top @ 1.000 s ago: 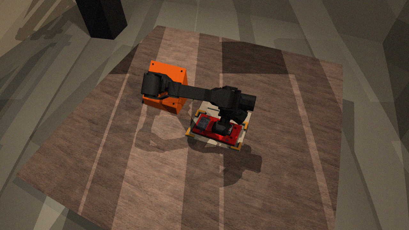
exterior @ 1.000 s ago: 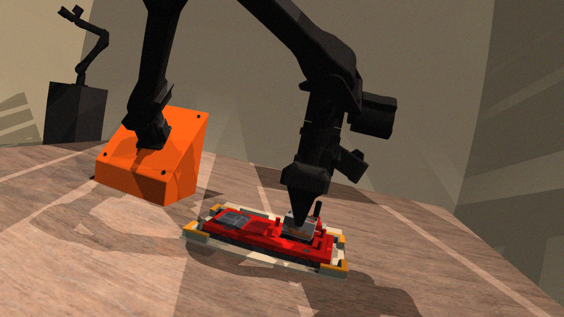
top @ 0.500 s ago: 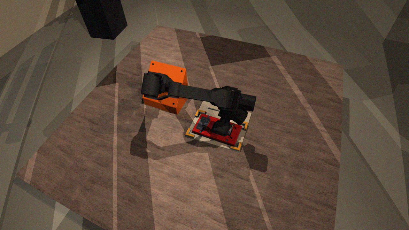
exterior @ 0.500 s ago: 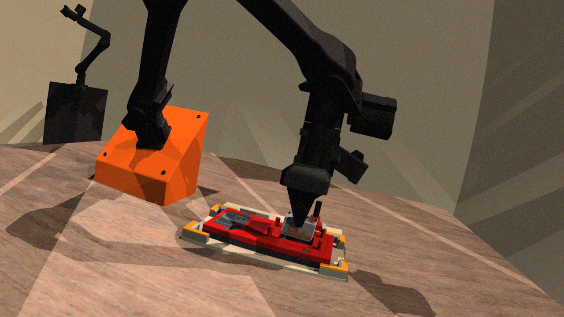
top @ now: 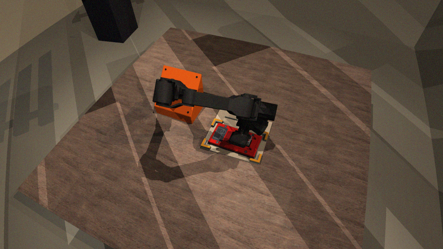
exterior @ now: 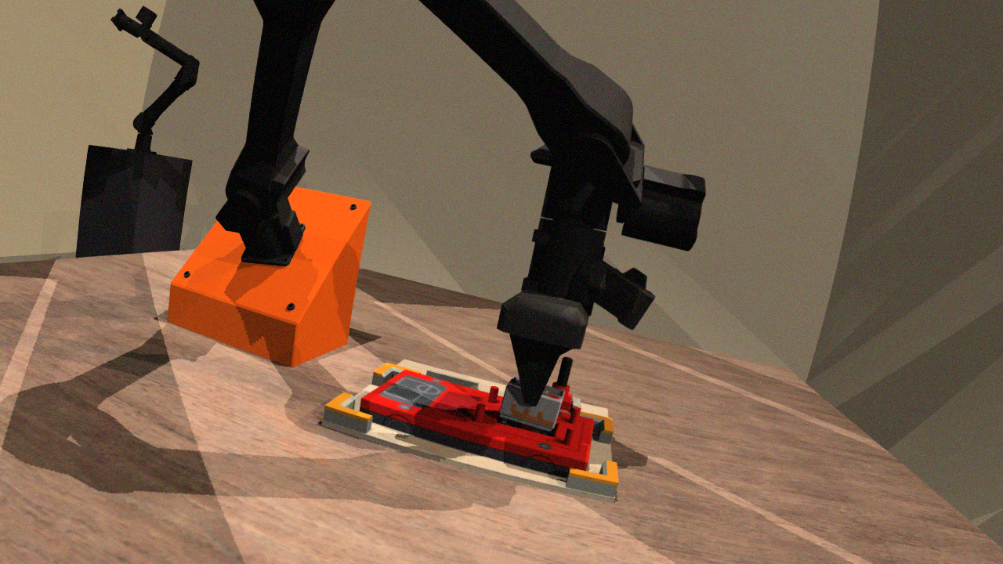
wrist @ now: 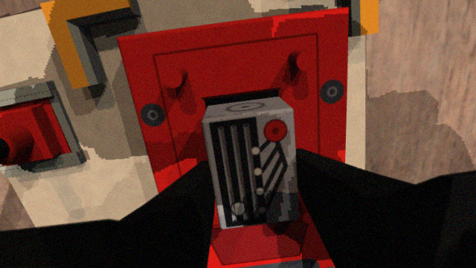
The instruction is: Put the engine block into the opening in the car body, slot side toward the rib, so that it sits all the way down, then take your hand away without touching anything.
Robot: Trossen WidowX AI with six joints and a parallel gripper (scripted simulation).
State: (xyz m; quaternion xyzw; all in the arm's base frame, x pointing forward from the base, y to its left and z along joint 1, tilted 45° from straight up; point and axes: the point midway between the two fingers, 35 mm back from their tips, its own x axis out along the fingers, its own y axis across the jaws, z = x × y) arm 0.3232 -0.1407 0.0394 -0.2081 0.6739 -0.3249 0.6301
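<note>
The engine block lies 1 cm below my gripper tip. From my gripper tip the other things lie so: black peg (3 cm ahead, 12 cm to the left, 1 cm below).
</note>
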